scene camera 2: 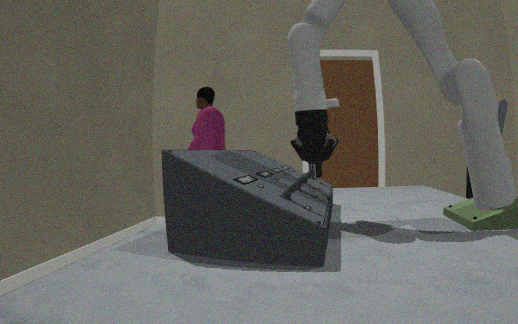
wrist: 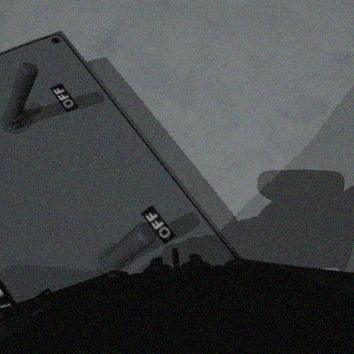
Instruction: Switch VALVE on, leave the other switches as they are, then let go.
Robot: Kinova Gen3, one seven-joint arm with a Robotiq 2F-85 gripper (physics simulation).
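Places are measured from the arm's base along level axes (x right, y ahead, z up), in millimetres.
Where they show: gripper, fingertip midpoint: [scene camera 2: 316, 179] [wrist: 175, 264]; arm's base, link origin: [scene camera 2: 493, 202].
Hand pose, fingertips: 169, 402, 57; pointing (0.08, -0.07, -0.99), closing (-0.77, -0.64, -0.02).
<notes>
Things, the pixels of their top centre, and the offset from my fingertips, as dx, dy, dz. "spot": a spot on its surface instead. Level surfaces: height alone.
- VALVE lever, surface spot: [wrist: 130, 245] spot: +27, +2, +24
- DRIVE lever, surface spot: [wrist: 20, 95] spot: +138, -29, +16
- front lever, surface spot: [scene camera 2: 299, 184] spot: -207, +75, +14
- pale table, surface height: dz -99
The VALVE lever [wrist: 130, 245] is a dark stick at the lower middle of the wrist view. It leans toward its OFF label [wrist: 158, 225], with its tip beside that label. Its name plate is not readable here. The DRIVE lever [wrist: 20, 95] at the upper left leans toward its OFF label [wrist: 63, 97]. In the scene view the front lever [scene camera 2: 299, 184] slants up to the right. My gripper [scene camera 2: 315, 174] [wrist: 175, 264] is shut and empty, low over the panel. Its fingertips show near the OFF side of the VALVE lever; whether they touch it is unclear.
The dark sloped console [scene camera 2: 245, 230] stands on the pale table [scene camera 2: 250, 300]. Framed plates [scene camera 2: 246, 179] lie on its slope. My arm's green base [scene camera 2: 470, 212] is at the right. A person in pink [scene camera 2: 209, 130] stands behind the console, left of the brown door [scene camera 2: 350, 125].
</notes>
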